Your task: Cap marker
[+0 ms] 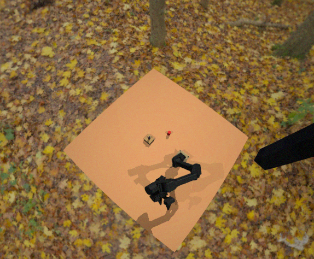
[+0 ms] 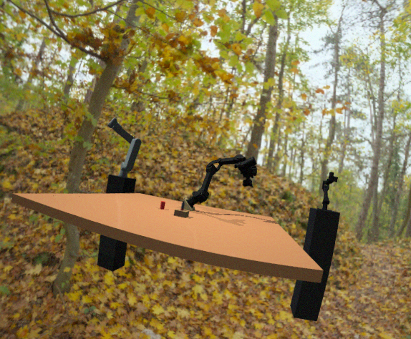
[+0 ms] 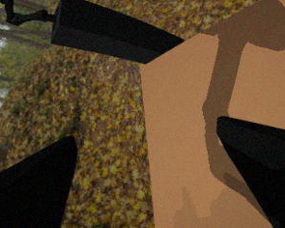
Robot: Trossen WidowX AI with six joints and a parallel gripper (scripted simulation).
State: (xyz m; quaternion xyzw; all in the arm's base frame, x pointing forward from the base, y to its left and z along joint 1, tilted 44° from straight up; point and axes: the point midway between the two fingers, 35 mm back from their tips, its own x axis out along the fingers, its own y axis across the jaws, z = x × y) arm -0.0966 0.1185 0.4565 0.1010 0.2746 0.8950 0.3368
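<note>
Right now the red marker cap is 360 mm ahead of my gripper tip, 520 mm to the right of it and 250 mm below it.
</note>
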